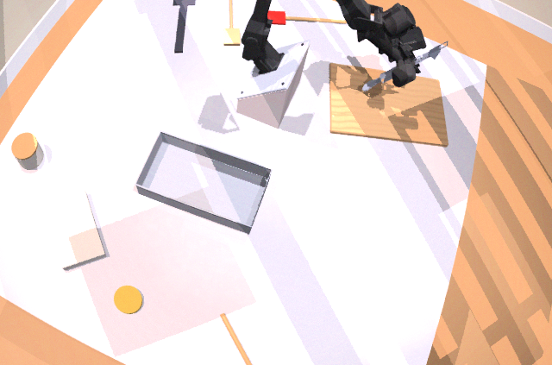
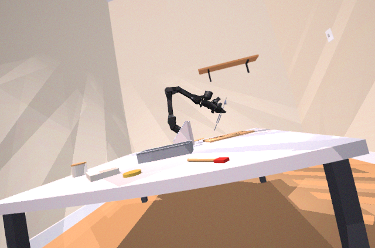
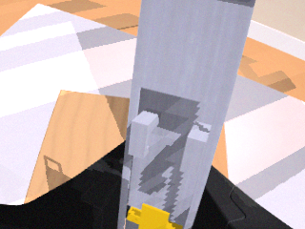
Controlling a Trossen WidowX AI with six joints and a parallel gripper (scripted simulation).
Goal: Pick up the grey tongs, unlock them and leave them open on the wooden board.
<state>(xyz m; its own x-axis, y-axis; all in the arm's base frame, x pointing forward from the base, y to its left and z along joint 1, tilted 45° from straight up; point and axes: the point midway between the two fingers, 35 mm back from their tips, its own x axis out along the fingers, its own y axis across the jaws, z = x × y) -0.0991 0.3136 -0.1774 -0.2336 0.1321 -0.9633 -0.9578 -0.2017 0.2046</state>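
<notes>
Right now my gripper tip is 19 cm above the wooden board and 3 cm to the left of it. From my gripper tip the other things lie so: yellow lock piece 3 cm to the right, 2 cm above, 1 cm ahead; then roasting tin 45 cm ahead, 41 cm to the right, 17 cm below; then red spatula 40 cm to the right, 19 cm below, 19 cm behind.
</notes>
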